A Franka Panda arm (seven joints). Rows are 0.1 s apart.
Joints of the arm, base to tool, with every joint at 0 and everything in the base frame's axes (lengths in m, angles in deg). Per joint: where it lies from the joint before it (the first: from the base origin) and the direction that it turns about. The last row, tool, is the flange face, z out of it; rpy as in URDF.
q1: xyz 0 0 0.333 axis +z
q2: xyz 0 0 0 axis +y
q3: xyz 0 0 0.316 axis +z
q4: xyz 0.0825 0 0 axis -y
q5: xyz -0.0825 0 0.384 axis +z
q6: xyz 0 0 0 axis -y
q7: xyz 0.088 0 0 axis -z
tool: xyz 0 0 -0.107 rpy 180 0 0
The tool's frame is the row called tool.
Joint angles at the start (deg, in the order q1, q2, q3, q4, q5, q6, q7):
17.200, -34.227, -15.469, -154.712, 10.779, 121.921, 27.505
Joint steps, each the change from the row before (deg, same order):
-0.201, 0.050, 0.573, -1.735, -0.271, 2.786, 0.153
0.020, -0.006, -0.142, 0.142, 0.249, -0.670, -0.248
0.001, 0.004, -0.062, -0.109, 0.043, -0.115, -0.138
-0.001, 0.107, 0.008, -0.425, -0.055, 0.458, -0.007
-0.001, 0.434, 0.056, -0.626, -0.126, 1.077, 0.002
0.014, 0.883, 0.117, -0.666, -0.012, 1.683, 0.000
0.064, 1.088, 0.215, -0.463, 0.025, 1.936, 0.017
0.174, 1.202, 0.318, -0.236, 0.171, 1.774, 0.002
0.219, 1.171, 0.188, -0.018, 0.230, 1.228, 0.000
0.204, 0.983, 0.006, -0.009, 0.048, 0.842, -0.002
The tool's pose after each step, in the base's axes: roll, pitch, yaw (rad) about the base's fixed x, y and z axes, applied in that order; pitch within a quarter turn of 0, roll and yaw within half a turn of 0; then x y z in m. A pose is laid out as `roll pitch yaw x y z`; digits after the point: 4 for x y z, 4 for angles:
-2.8749 0.1333 -0.4899 0.3524 0.0258 0.3976
-2.8740 0.1432 -0.4866 0.3518 0.0255 0.3978
-2.8747 0.1468 -0.4848 0.3512 0.0253 0.3967
-2.8773 0.1468 -0.4857 0.3503 0.0255 0.3933
-2.8824 0.1437 -0.4884 0.3499 0.0258 0.3874
-2.8881 0.1381 -0.4939 0.3506 0.0264 0.3795
-2.8928 0.1279 -0.4992 0.3526 0.0276 0.3724
-2.8971 0.1187 -0.5017 0.3552 0.0301 0.3662
-2.9015 0.1154 -0.5037 0.3578 0.0322 0.3609
-2.9073 0.1150 -0.5050 0.3596 0.0332 0.3560

